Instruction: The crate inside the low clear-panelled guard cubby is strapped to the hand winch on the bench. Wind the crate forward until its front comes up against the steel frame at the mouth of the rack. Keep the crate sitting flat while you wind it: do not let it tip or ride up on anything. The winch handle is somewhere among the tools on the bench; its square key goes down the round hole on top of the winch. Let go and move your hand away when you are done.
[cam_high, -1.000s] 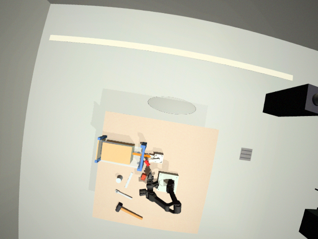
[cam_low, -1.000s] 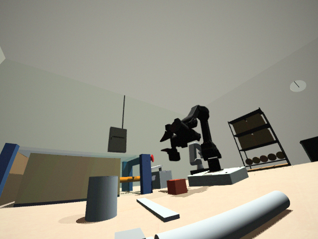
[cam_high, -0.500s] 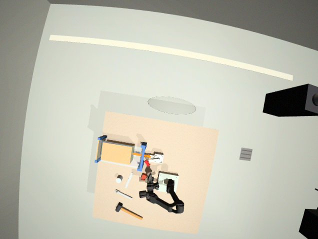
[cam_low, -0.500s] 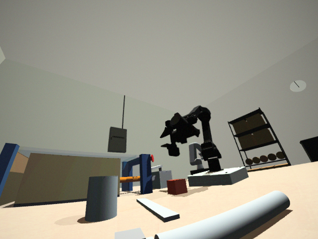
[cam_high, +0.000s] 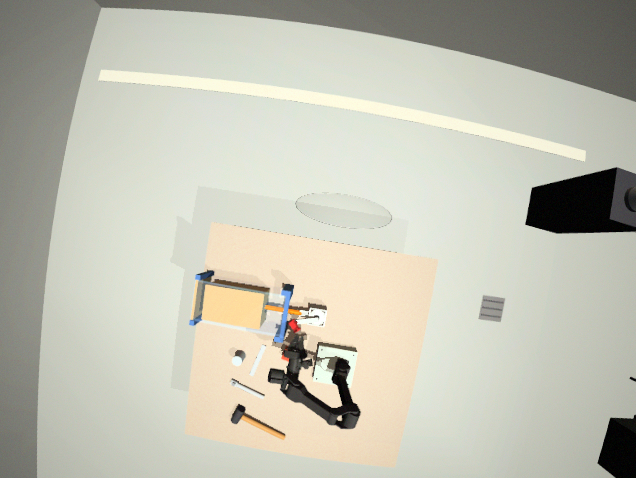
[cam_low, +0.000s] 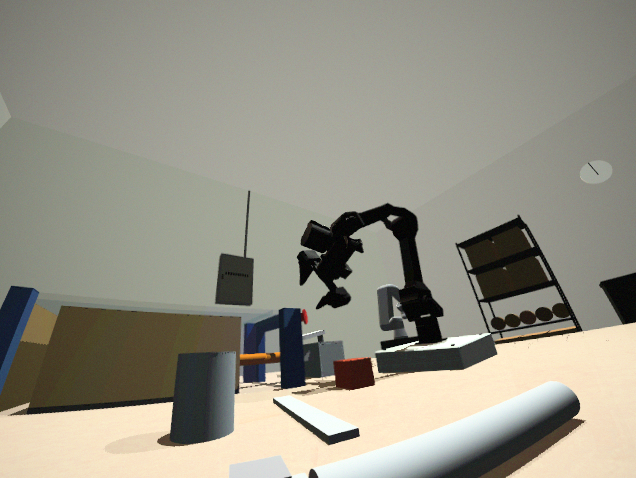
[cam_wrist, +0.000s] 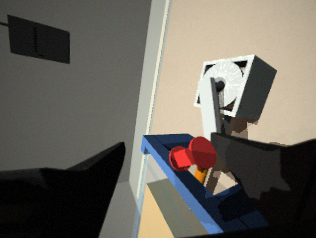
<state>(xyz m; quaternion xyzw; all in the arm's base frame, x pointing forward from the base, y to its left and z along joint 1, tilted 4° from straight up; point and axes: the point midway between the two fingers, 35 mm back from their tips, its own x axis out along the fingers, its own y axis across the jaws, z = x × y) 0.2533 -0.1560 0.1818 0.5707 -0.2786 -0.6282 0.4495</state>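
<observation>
Right now the winch crank handle is 10 cm below my gripper tip and 3 cm to the right of it. The rest, counted from my gripper tip: winch (18 cm below, 8 cm behind, 7 cm to the right); then blue frame (11 cm below, 9 cm ahead, 5 cm to the right); then red knob (7 cm below, 4 cm ahead, 2 cm to the right).
</observation>
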